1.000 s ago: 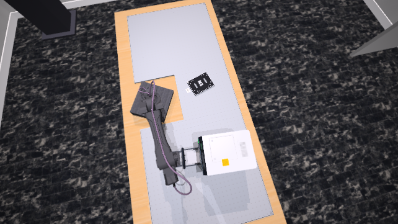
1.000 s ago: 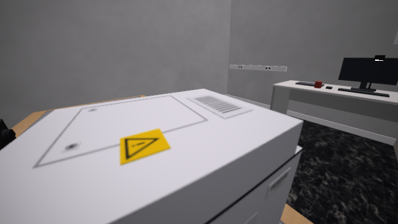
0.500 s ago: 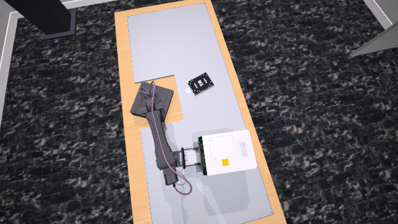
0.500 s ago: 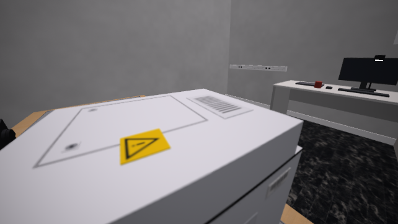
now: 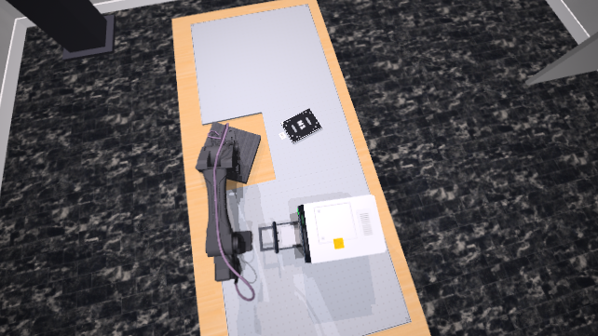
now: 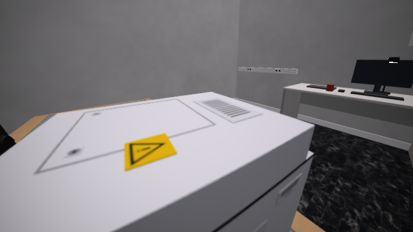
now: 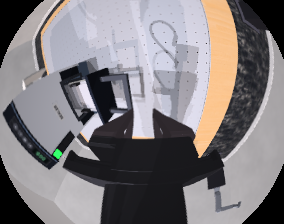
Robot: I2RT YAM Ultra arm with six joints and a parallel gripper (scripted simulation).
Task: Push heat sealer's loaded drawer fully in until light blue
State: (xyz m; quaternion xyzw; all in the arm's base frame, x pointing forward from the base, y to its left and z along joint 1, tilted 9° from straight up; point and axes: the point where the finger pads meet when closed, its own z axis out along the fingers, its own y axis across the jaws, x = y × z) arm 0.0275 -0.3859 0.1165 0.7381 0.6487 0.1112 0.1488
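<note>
The sealer drawer is 160 mm ahead of my hand, 70 mm below it and 20 mm to the right of it.
</note>
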